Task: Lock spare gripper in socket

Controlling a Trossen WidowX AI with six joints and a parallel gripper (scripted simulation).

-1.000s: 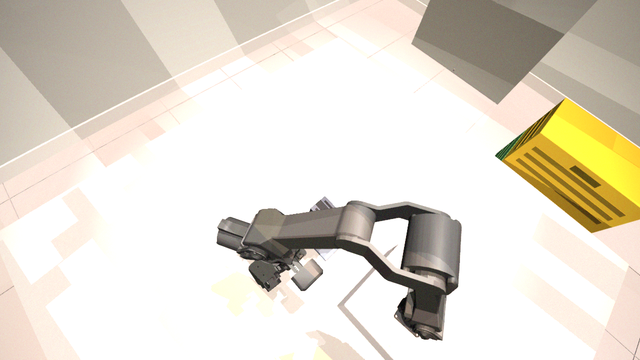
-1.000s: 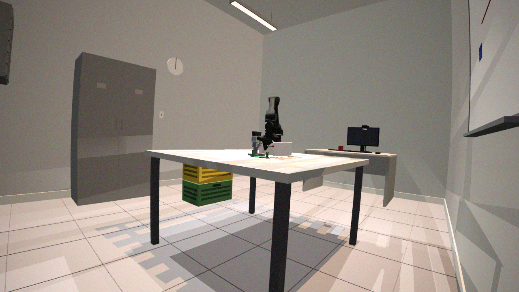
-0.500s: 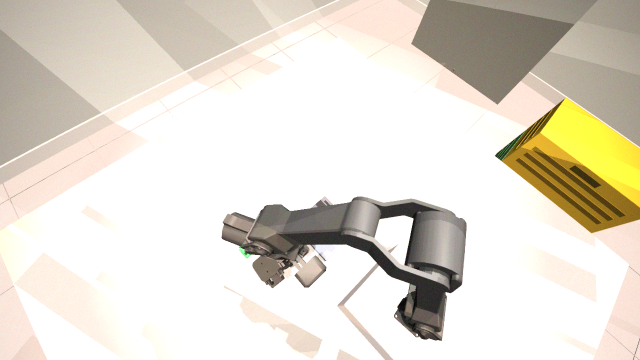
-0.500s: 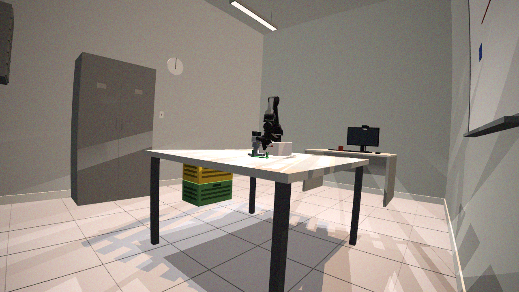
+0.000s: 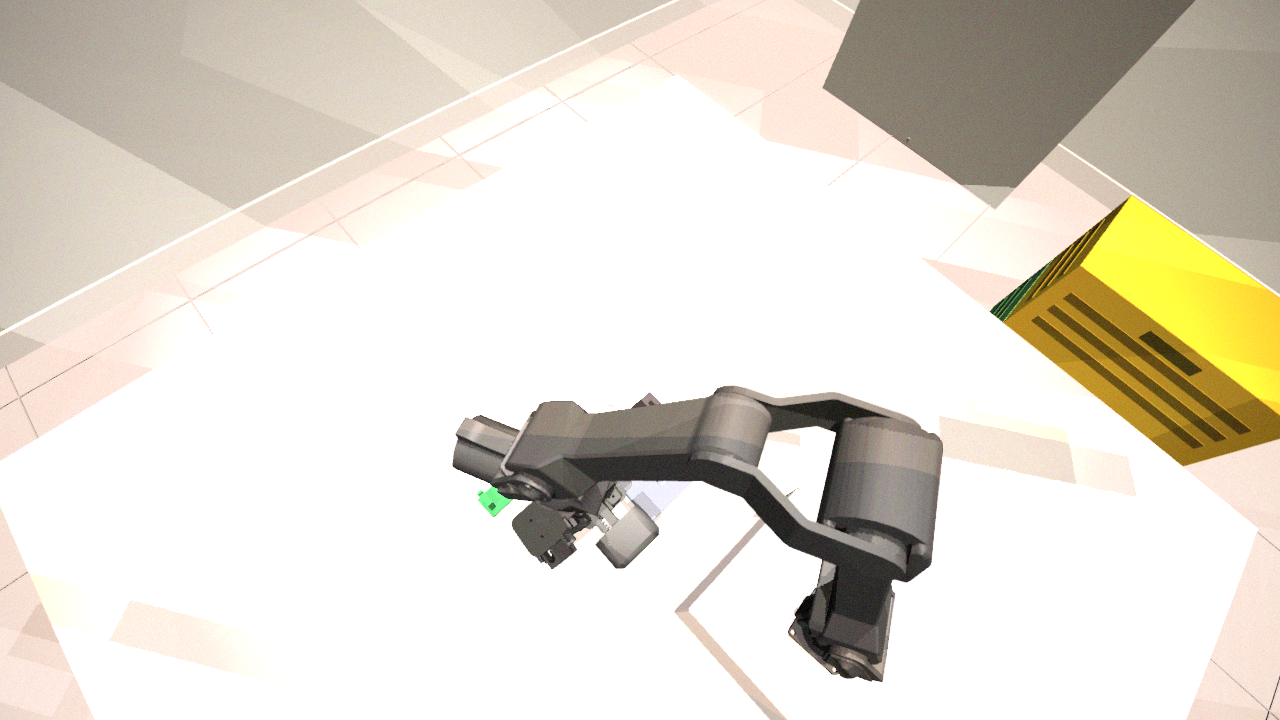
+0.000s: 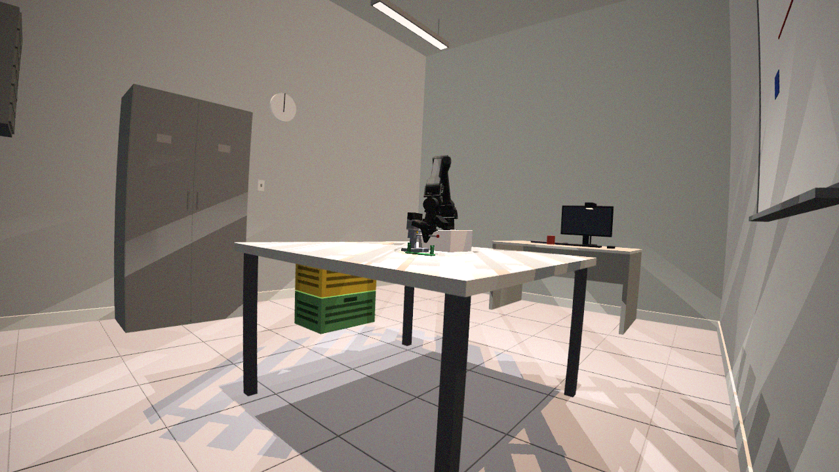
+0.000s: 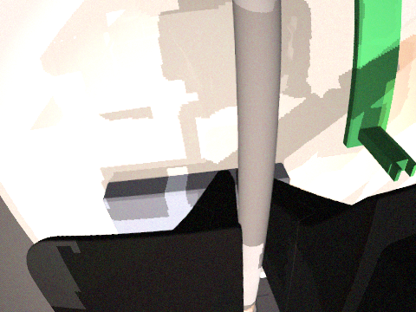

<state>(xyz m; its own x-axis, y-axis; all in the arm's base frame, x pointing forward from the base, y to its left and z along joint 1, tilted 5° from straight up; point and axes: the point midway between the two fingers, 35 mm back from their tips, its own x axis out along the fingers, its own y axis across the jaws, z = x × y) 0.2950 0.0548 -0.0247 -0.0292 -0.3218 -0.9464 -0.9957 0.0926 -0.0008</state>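
The socket lies 20 mm behind my gripper tip and 70 mm to the right of it. The rest, counted from my gripper tip: pin cradle (100 mm ahead, 40 mm to the left, 20 mm below); then spare gripper (10 mm behind, 70 mm to the right, 80 mm above).
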